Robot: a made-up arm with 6 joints. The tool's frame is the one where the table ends. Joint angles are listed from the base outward.
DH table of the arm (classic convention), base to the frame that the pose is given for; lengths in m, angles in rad. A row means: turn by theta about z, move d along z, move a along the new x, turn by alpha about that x. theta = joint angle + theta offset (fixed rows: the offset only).
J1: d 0.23; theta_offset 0; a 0; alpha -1.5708
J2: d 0; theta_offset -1.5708; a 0.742; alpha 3.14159
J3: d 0; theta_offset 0; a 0; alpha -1.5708
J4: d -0.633; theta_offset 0; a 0; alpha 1.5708
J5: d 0.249; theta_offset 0; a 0; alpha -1.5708
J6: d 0; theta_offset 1.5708; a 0; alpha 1.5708
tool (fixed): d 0; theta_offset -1.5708; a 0; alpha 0
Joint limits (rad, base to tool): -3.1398..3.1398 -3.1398..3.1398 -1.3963..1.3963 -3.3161..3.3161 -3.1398..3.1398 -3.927..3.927
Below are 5 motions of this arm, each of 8 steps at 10 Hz.
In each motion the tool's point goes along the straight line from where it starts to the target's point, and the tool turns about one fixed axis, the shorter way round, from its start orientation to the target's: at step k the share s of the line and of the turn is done. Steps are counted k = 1, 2, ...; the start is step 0. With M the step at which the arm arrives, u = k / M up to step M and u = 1 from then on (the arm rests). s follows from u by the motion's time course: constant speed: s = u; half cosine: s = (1 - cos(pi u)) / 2; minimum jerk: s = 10 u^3 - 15 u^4 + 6 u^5.
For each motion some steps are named. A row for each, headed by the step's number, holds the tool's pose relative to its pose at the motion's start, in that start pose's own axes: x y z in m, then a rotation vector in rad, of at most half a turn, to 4 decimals.
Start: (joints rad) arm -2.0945 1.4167 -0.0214 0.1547 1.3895 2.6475
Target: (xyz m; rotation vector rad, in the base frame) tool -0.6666 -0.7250 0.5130 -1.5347 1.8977 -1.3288
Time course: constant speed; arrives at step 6
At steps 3, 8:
3: 0.0350 -0.1882 -0.3508 0.2780 0.1172 -0.1137
8: 0.0699 -0.3763 -0.7016 0.5561 0.2343 -0.2273

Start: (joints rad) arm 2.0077 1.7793 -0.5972 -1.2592 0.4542 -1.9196
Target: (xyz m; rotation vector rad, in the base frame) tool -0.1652 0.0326 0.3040 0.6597 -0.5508 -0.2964
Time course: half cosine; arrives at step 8
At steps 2, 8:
2: -0.0647 -0.0043 0.0450 0.0356 -0.1406 0.1063
8: -0.4416 -0.0292 0.3071 0.2433 -0.9602 0.7257

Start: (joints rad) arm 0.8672 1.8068 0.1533 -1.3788 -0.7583 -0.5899
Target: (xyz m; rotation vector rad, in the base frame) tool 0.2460 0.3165 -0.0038 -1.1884 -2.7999 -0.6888
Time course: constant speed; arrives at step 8
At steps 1, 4, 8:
1: -0.0430 -0.0359 -0.0409 -0.1132 0.1315 0.0239
4: -0.1719 -0.1436 -0.1635 -0.4526 0.5260 0.0957
8: -0.3438 -0.2873 -0.3271 -0.9053 1.0521 0.1914

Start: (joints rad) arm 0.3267 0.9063 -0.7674 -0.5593 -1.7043 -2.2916
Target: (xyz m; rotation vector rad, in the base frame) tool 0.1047 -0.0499 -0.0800 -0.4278 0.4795 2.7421
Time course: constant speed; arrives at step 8
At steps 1, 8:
1: 0.0357 0.0243 -0.0144 0.1327 0.0738 0.0134
8: 0.2857 0.1945 -0.1149 1.0619 0.5903 0.1076

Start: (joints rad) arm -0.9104 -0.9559 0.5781 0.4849 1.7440 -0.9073
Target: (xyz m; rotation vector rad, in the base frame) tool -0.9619 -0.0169 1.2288 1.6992 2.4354 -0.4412
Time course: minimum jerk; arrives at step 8
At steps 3, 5, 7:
3: -0.0964 -0.0458 0.1139 -0.2192 -0.0624 -0.0261
5: -0.2539 -0.1205 0.2998 -0.5773 -0.1644 -0.0688
7: -0.3446 -0.1636 0.4071 -0.7837 -0.2232 -0.0934

